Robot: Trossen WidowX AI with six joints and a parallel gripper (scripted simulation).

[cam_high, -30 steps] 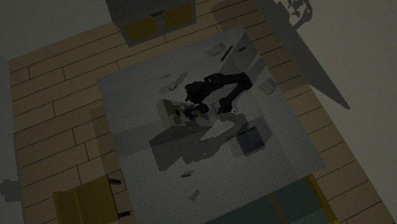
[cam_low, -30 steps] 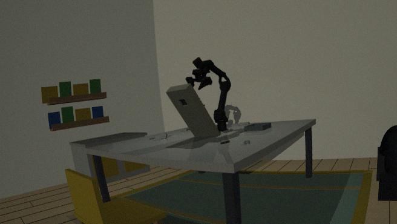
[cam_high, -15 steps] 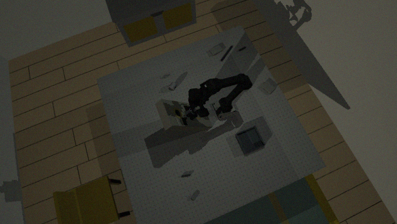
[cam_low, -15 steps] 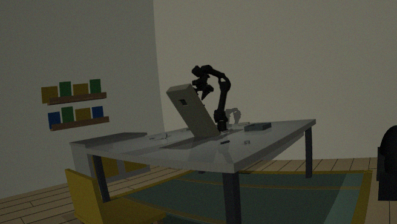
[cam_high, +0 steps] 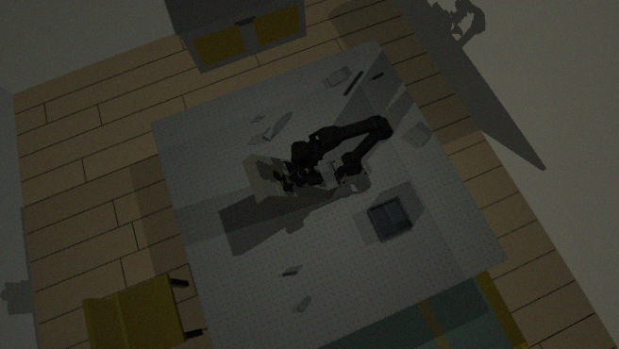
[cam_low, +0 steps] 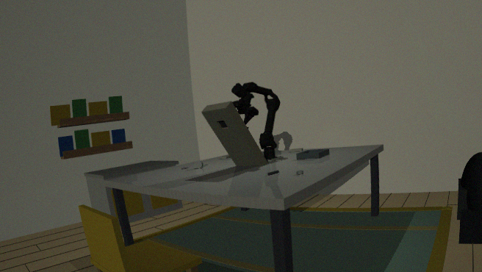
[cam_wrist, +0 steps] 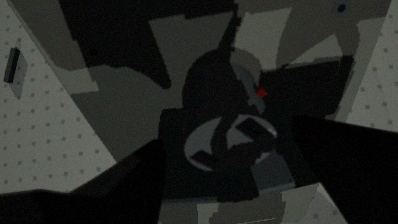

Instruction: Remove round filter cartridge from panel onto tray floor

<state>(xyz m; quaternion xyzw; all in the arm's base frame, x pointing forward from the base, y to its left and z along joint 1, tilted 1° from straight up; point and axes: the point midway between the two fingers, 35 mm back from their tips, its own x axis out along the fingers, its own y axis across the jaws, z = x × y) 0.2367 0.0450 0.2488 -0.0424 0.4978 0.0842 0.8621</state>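
My gripper tip is now 1 cm short of the round grey filter cartridge and 1 cm above it. Round my gripper tip: dark square tray 36 cm behind, 22 cm to the left, 22 cm below.
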